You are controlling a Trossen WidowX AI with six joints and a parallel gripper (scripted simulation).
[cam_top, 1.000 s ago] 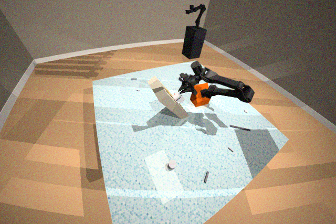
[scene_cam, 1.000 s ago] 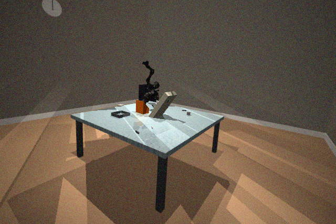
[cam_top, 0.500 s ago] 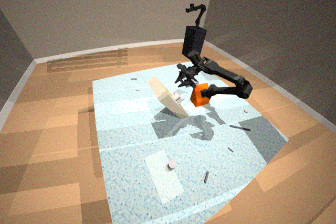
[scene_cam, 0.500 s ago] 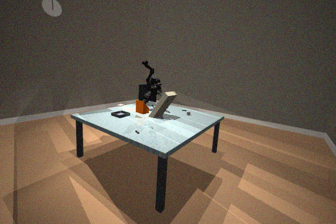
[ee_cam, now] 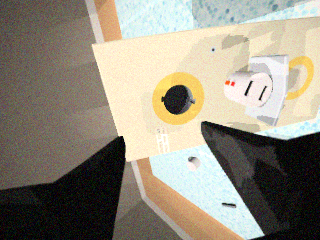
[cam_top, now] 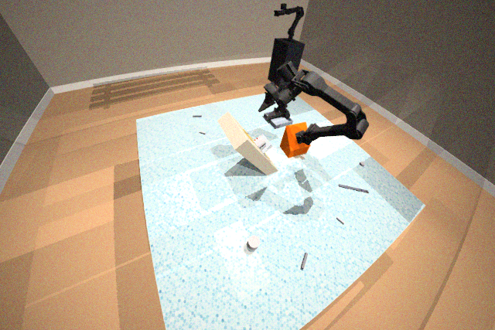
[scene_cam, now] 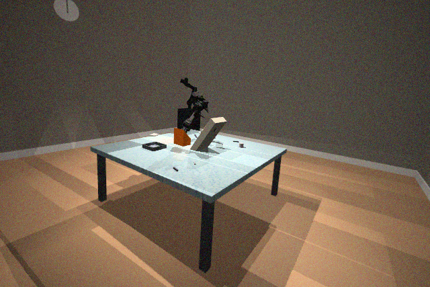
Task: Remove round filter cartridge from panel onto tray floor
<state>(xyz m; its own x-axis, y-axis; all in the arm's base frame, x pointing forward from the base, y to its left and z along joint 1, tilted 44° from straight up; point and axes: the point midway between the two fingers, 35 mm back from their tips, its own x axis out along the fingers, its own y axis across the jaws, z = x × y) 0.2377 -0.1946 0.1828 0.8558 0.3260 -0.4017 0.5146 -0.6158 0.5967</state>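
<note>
The round filter cartridge is 20 mm behind my gripper tip and 150 mm below it. From my gripper tip the other things lie so: tray: 370 mm behind, 270 mm to the right, 310 mm below; service panel: 20 mm ahead, 170 mm below.
</note>
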